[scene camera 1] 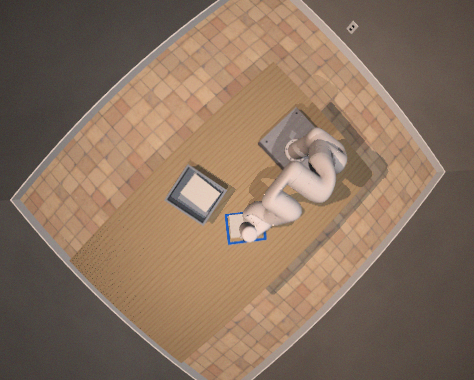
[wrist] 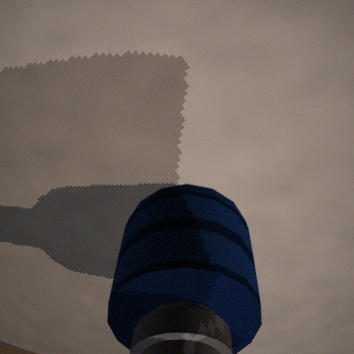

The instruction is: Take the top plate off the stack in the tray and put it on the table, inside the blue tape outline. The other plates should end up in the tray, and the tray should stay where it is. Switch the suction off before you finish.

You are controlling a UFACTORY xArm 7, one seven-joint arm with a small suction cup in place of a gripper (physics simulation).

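Frame: origin at the arm's base, x ahead, y left, z up, level; millimetres.
Seen in the pictures: hand, tool point: (wrist: 185,220); arm's base, link origin: (scene camera 1: 295,151).
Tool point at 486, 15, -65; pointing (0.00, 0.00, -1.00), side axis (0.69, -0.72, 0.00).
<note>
Pixels of each thing's top centre, then the offset from my tool point to it, as dx, dy, dz. "*": a spot on its surface instead. Level surfaces: height alone.
- blue tape outline, surface spot: (scene camera 1: 234,243) * +114, +20, +4
- grey tray, top centre: (scene camera 1: 195,195) +18, -305, +53
- pale plate, top centre: (scene camera 1: 200,193) -4, -292, +25
- wooden table, surface height: dz +3
A pale, flat plate (scene camera 1: 235,224) (wrist: 265,125) lies level within the blue tape outline (scene camera 1: 234,243) in the scene view, partly hidden under my wrist. I cannot tell whether it touches the table or hangs slightly above it. My gripper, a dark blue suction cup (wrist: 186,235), is against the plate's upper face in the wrist view and holds it. The cup is hidden under the arm in the scene view. The grey tray (scene camera 1: 185,213) stands up and to the left of the outline, with a pale plate (scene camera 1: 201,193) showing on top inside it.
The arm's grey base plate (scene camera 1: 276,137) is on the wooden table (scene camera 1: 165,280), up and to the right of the outline. The white arm (scene camera 1: 307,182) reaches from it over the right part of the outline. The tray's near corner is close to the outline's upper left.
</note>
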